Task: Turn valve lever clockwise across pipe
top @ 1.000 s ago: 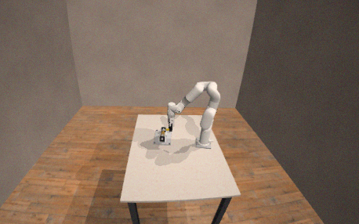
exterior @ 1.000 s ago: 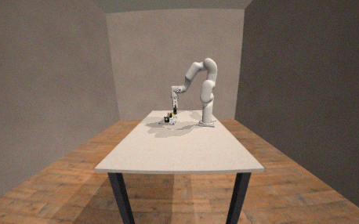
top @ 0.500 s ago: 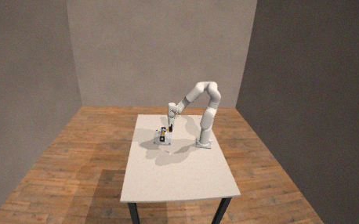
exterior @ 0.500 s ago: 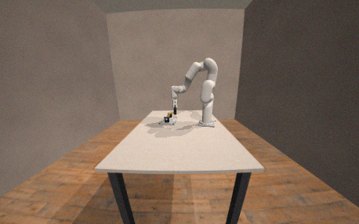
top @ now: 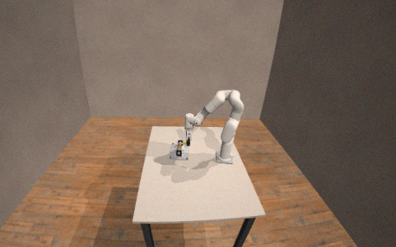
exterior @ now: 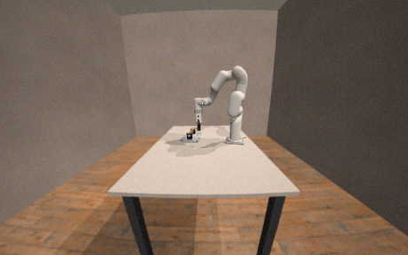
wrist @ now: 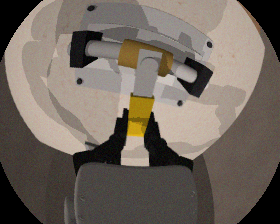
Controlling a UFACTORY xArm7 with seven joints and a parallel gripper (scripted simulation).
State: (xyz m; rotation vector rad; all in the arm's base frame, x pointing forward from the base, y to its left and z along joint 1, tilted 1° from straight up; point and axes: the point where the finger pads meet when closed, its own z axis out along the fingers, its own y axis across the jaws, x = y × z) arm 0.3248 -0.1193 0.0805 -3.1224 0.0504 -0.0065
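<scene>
The yellow lever lies 4 cm ahead of my hand.
</scene>
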